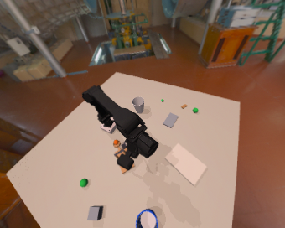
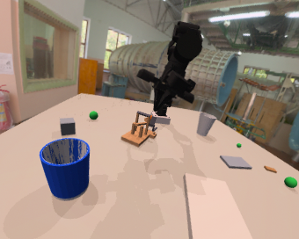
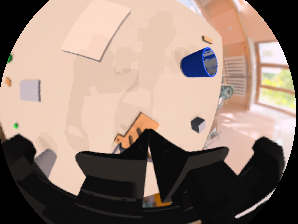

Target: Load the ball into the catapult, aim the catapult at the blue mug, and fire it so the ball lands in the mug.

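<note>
Now: gripper tip 180 mm past the orange ball, 70 mm to the right of it and 90 mm above it. The rest, counted from my gripper tip: blue mug 120 mm ahead, 230 mm to the right, 130 mm below; white slab 260 mm ahead, 80 mm to the left, 150 mm below; wooden catapult 120 mm behind, 40 mm to the left, 100 mm below.
</note>
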